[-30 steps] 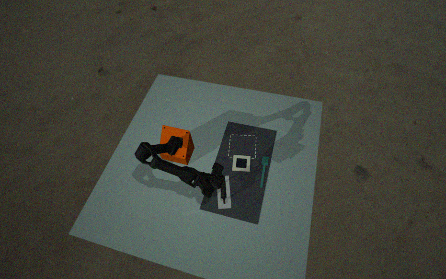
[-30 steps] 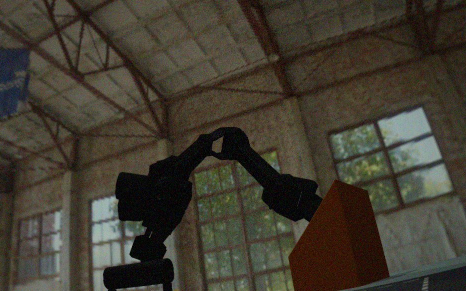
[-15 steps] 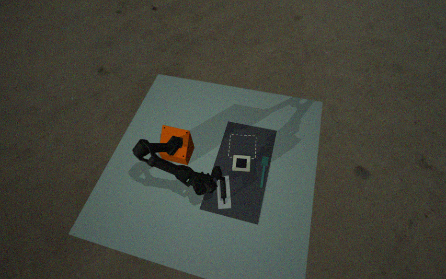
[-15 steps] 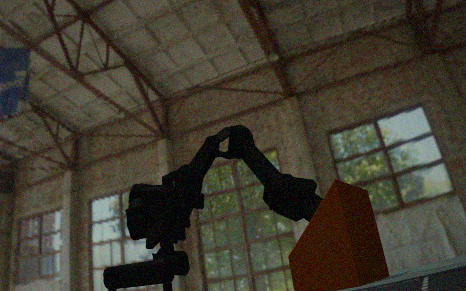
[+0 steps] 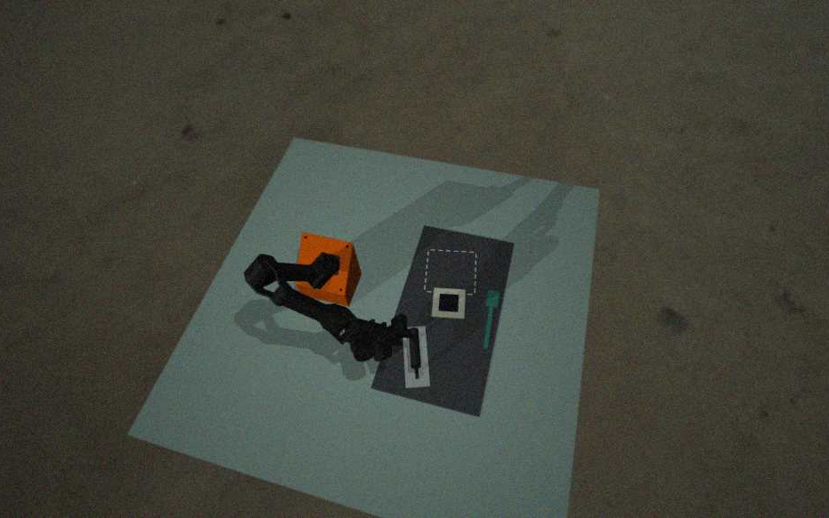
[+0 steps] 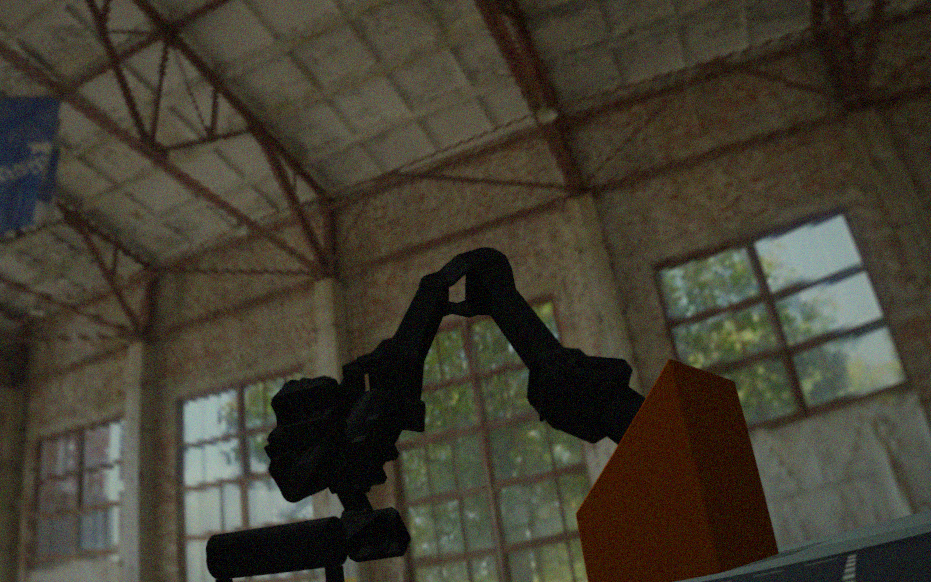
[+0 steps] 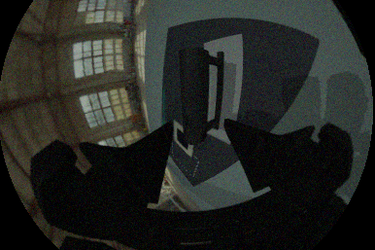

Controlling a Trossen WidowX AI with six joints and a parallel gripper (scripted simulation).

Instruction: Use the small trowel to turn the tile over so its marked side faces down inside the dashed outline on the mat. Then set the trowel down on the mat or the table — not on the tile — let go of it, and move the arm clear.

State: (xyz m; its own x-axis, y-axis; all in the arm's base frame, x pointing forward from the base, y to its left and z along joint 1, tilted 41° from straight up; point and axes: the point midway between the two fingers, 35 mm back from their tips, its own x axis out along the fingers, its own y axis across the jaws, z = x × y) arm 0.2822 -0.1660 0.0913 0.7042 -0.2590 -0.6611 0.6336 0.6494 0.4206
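Right now my gripper tip is 50 mm above the small trowel, 20 mm short of it and 10 mm to the right of it. The rest, counted from my gripper tip: tile: 190 mm to the left, 90 mm ahead, 80 mm below; teal spatula-like tool: 230 mm ahead, 190 mm to the left, 80 mm below; dark mat: 170 mm to the left, 100 mm below, 90 mm ahead.
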